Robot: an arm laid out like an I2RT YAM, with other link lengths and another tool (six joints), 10 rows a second.
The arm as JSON. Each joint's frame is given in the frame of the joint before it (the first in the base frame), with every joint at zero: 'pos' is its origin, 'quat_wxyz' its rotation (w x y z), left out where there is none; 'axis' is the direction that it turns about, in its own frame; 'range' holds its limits. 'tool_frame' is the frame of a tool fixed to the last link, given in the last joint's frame.
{
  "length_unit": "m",
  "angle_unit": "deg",
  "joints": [
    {
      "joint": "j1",
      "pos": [
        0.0,
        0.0,
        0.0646
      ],
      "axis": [
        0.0,
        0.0,
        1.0
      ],
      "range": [
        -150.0,
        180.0
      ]
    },
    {
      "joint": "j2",
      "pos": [
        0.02,
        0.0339,
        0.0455
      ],
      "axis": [
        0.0,
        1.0,
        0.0
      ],
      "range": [
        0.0,
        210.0
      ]
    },
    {
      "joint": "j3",
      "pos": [
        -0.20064,
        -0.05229,
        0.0
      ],
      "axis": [
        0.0,
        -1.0,
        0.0
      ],
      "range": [
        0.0,
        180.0
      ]
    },
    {
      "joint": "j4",
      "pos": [
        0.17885,
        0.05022,
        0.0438
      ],
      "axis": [
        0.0,
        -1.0,
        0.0
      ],
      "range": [
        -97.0,
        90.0
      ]
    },
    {
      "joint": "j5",
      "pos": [
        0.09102,
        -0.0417,
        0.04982
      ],
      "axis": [
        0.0,
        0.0,
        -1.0
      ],
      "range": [
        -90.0,
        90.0
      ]
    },
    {
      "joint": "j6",
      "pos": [
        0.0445,
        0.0,
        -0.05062
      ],
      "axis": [
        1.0,
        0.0,
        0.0
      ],
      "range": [
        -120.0,
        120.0
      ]
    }
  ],
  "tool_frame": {
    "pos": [
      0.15,
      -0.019,
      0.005
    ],
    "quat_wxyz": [
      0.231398,
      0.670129,
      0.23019,
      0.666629
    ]
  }
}
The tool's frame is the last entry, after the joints.
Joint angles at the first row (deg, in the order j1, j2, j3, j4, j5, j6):
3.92 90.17 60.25 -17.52 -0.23 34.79
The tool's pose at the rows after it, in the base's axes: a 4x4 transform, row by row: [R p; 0 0 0 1], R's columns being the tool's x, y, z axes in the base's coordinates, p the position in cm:
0.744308 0.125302 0.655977 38.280; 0.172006 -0.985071 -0.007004 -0.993; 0.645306 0.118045 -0.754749 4.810; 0 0 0 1
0.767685 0.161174 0.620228 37.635; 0.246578 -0.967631 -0.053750 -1.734; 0.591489 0.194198 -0.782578 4.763; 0 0 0 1
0.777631 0.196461 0.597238 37.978; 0.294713 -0.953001 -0.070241 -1.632; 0.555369 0.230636 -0.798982 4.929; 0 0 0 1
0.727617 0.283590 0.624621 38.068; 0.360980 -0.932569 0.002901 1.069; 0.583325 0.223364 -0.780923 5.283; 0 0 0 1
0.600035 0.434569 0.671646 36.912; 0.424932 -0.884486 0.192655 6.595; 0.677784 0.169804 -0.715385 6.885; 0 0 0 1
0.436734 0.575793 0.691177 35.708; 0.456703 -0.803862 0.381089 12.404; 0.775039 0.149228 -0.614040 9.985; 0 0 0 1
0.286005 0.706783 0.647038 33.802; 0.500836 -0.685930 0.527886 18.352; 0.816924 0.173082 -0.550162 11.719; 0 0 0 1
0.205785 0.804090 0.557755 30.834; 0.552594 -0.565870 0.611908 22.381; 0.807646 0.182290 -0.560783 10.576; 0 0 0 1
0.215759 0.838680 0.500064 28.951; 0.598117 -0.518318 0.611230 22.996; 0.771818 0.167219 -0.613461 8.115; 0 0 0 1
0.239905 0.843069 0.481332 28.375; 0.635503 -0.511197 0.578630 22.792; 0.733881 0.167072 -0.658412 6.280; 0 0 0 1
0.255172 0.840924 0.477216 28.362; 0.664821 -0.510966 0.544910 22.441; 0.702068 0.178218 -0.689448 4.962; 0 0 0 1
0.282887 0.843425 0.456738 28.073; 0.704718 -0.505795 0.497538 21.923; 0.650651 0.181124 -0.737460 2.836; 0 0 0 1
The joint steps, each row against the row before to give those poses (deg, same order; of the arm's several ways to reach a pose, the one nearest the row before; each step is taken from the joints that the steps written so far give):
0.57 -0.17 1.99 -3.54 3.54 -3.22
0.42 0.61 2.53 -4.72 2.75 -3.93
0.78 2.47 4.35 -3.65 1.29 -2.17
2.95 -2.12 -2.71 2.62 -2.20 -1.79
5.12 -8.13 -8.06 5.88 -6.80 -1.24
6.16 -6.74 -4.26 5.01 -5.49 -0.73
8.24 -1.90 -1.62 4.06 -2.16 -1.66
6.84 0.05 -2.63 1.77 -1.25 -1.79
2.47 0.65 -2.55 -0.61 0.03 -0.54
1.25 1.84 -0.62 -0.72 1.77 -0.05
0.52 2.05 -0.06 -0.11 1.75 -0.39
0.64 3.35 0.00 -0.44 1.79 -0.31

